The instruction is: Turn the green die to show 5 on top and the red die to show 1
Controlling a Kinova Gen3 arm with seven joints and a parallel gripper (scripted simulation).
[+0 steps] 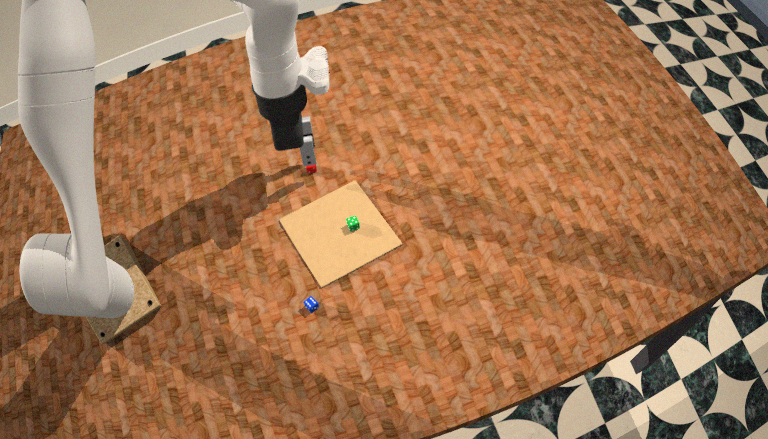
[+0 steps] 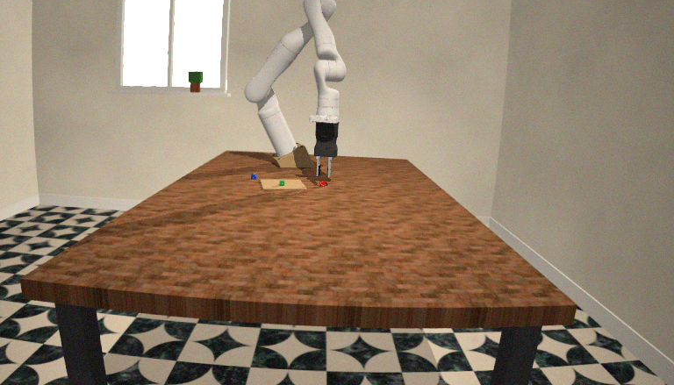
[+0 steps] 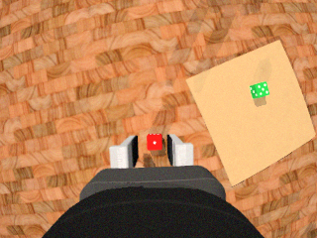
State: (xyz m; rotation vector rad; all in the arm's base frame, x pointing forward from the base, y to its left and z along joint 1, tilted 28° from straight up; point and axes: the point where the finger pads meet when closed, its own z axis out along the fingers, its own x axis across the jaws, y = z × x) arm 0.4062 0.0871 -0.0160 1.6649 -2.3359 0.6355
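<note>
The red die lies 40 mm below my hand. Also, from my hand: tan mat (130 mm to the right, 50 mm below, 20 mm behind); then green die (140 mm to the right, 40 mm below, 10 mm ahead); then blue die (230 mm to the right, 110 mm behind, 40 mm below).
</note>
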